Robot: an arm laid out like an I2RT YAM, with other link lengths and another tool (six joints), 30 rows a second.
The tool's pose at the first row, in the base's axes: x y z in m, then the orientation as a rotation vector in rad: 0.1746, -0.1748, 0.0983, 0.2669, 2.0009, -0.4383
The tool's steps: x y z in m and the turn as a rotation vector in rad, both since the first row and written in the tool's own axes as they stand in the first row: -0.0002, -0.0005, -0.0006, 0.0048, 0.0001, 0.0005; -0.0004, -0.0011, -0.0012, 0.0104, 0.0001, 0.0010; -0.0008, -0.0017, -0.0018, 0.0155, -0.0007, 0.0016; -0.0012, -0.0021, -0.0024, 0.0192, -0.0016, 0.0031; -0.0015, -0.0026, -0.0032, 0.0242, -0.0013, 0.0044; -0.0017, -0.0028, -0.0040, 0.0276, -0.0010, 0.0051; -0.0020, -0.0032, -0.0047, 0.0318, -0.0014, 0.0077; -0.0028, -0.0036, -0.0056, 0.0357, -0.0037, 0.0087; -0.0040, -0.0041, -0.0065, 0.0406, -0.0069, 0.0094; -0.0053, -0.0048, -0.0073, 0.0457, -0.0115, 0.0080; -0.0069, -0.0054, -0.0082, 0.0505, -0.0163, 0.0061; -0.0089, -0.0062, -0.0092, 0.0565, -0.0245, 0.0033
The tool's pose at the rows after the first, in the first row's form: 0.1740, -0.1750, 0.0988, 0.2704, 2.0001, -0.4428; 0.1734, -0.1753, 0.0994, 0.2744, 1.9990, -0.4482; 0.1729, -0.1756, 0.1001, 0.2779, 1.9972, -0.4530; 0.1724, -0.1757, 0.1007, 0.2815, 1.9953, -0.4558; 0.1717, -0.1758, 0.1014, 0.2860, 1.9944, -0.4600; 0.1711, -0.1757, 0.1020, 0.2889, 1.9940, -0.4630; 0.1705, -0.1757, 0.1026, 0.2939, 1.9922, -0.4656; 0.1700, -0.1757, 0.1038, 0.2967, 1.9891, -0.4690; 0.1696, -0.1758, 0.1053, 0.2996, 1.9849, -0.4737; 0.1693, -0.1761, 0.1069, 0.3001, 1.9797, -0.4799; 0.1690, -0.1763, 0.1088, 0.2999, 1.9745, -0.4862; 0.1688, -0.1766, 0.1112, 0.2986, 1.9660, -0.4943
